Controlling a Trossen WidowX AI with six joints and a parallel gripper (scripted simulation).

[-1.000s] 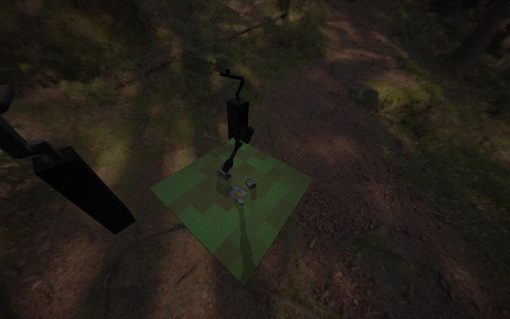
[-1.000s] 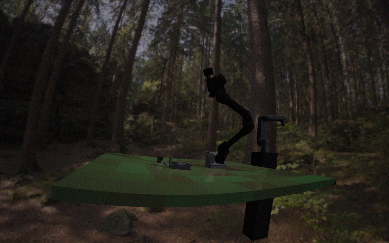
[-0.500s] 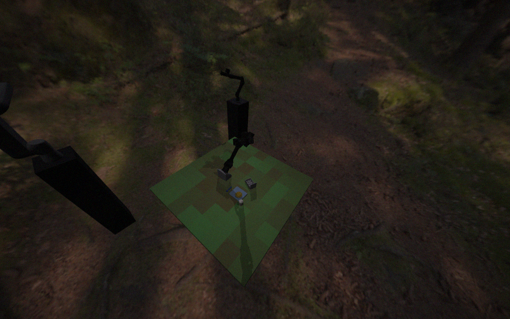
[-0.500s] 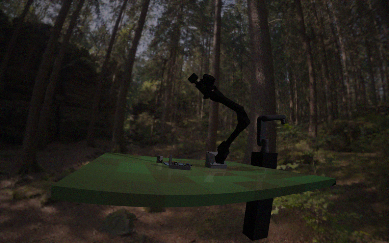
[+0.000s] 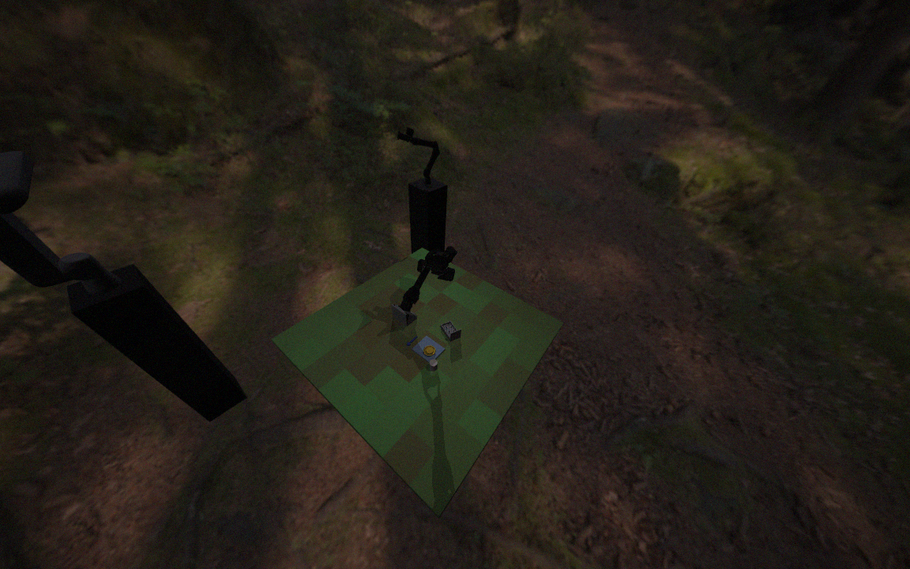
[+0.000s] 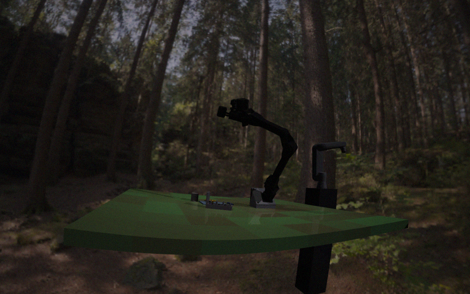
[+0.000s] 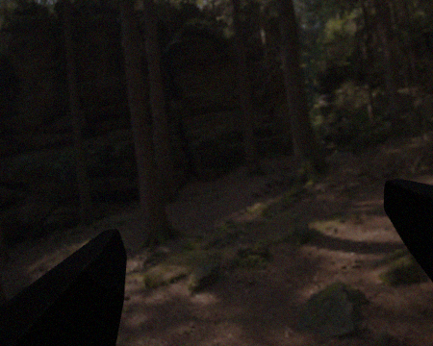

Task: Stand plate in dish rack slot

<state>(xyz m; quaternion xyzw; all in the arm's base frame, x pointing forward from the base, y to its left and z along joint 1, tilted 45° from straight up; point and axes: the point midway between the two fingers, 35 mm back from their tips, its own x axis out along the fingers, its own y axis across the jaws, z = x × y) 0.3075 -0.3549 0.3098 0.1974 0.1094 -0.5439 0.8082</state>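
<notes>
Right now the yellow plate is 540 mm below my gripper tip, 30 mm to the right of it and 30 mm ahead of it. Round my gripper tip: blue mat 550 mm below, 20 mm to the right, 10 mm ahead; then small cup 530 mm below, 120 mm ahead, 90 mm to the right; then dish rack 530 mm below, 170 mm to the left, 20 mm ahead.
</notes>
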